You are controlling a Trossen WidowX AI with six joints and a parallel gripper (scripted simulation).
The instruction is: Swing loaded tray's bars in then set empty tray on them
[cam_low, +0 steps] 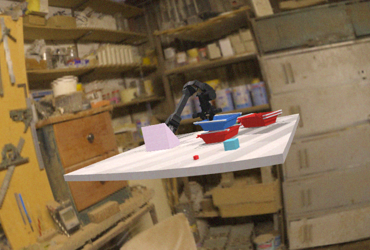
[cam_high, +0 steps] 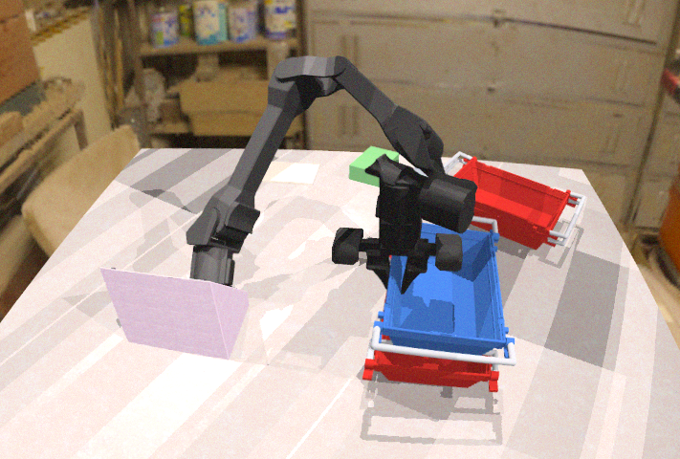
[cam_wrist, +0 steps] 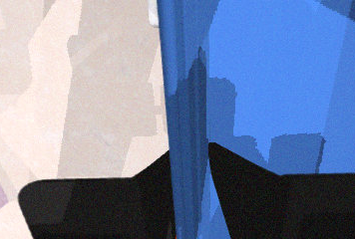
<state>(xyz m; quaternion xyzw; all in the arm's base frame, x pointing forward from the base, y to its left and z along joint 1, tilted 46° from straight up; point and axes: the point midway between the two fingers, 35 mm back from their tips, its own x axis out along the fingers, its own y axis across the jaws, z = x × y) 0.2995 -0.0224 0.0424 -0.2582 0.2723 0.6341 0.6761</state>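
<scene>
My gripper tip is now 70 mm short of the blue tray and 30 mm below it. Also, from my gripper tip: teal cube (260 mm ahead, 390 mm to the right, 60 mm below).
</scene>
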